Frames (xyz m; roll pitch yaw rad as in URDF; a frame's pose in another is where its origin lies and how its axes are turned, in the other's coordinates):
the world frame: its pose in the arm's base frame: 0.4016 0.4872 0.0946 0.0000 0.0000 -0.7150
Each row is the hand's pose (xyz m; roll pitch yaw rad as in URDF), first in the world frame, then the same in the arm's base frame.
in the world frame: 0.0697 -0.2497 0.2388 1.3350 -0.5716 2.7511
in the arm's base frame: 0.2905 0.2530 0.3334 1.3350 -0.5716 2.0361
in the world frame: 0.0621 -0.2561 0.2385 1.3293 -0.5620 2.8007
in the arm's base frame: 0.2806 0.2531 0.3331 1.3293 -0.5620 2.0857
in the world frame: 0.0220 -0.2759 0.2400 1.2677 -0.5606 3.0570
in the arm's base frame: 0.2373 0.2644 0.3346 1.2677 -0.5606 2.3420
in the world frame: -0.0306 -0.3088 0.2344 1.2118 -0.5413 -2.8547
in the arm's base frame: 0.1760 0.2741 0.3290 1.2118 -0.5413 2.7135
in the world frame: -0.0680 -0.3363 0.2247 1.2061 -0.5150 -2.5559
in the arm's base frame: 0.1298 0.2778 0.3193 1.2061 -0.5150 3.0123
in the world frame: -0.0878 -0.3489 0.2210 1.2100 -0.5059 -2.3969
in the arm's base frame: 0.1066 0.2813 0.3156 1.2100 -0.5059 -3.1119
